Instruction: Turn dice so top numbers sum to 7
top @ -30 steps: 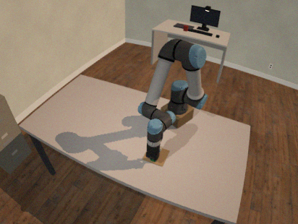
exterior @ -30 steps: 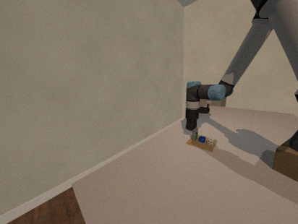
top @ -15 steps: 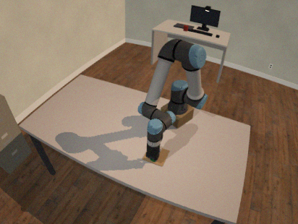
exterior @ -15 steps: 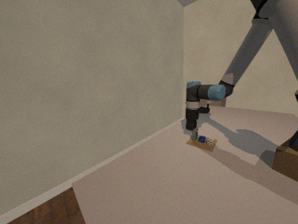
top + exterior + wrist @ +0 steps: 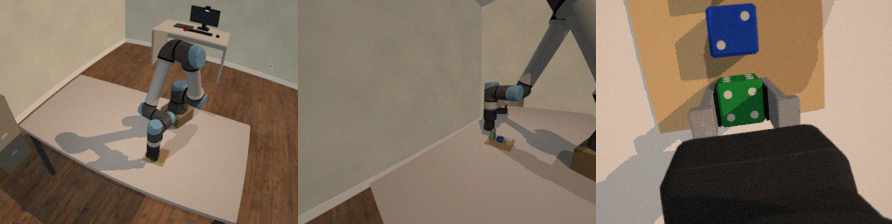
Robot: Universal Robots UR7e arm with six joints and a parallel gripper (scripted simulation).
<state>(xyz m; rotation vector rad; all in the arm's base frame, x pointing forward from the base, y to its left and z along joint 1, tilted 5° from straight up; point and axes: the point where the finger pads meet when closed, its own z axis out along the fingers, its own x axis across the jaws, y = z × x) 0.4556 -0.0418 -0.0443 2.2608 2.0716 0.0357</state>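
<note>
The green die lies right at my hand. Also, from my hand: white die (9 cm behind, 1 cm to the left, 1 cm below); blue die (5 cm behind, 1 cm below); tan mat (5 cm behind, 2 cm below).
</note>
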